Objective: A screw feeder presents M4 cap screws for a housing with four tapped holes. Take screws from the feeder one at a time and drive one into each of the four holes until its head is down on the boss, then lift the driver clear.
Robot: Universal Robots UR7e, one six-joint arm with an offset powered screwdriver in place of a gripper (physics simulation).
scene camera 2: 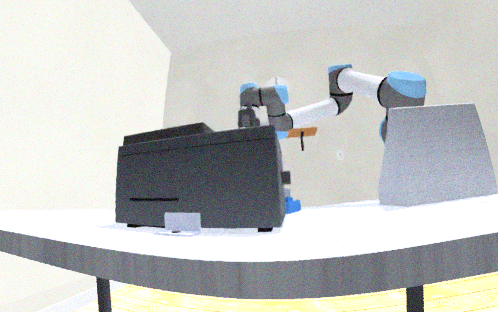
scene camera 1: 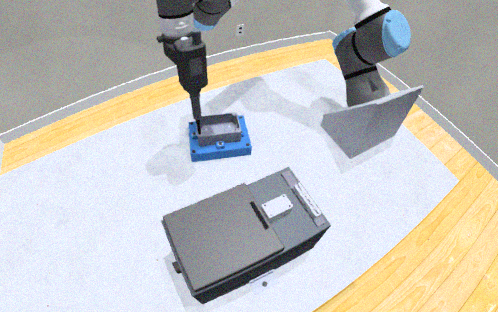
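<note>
The grey open-topped housing (scene camera 1: 221,136) sits in a blue fixture (scene camera 1: 220,153) (scene camera 2: 294,205) on the table. My screwdriver (scene camera 1: 199,131) points straight down, its thin dark bit at the housing's front left corner in scene camera 1. The bit covers that corner, so the hole, any screw and any gap there cannot be made out. In scene camera 2 the driver's body shows above the feeder and its tip is hidden. The dark screw feeder (scene camera 1: 222,235) (scene camera 2: 200,182) stands in front of the fixture. Screws in the other corners are too small to tell.
A white block (scene camera 1: 277,206) and a light strip (scene camera 1: 306,200) lie on the feeder's top. A tilted grey panel (scene camera 1: 372,122) (scene camera 2: 435,155) stands at the right near the arm's base. A small pale bracket (scene camera 2: 182,221) stands beside the feeder.
</note>
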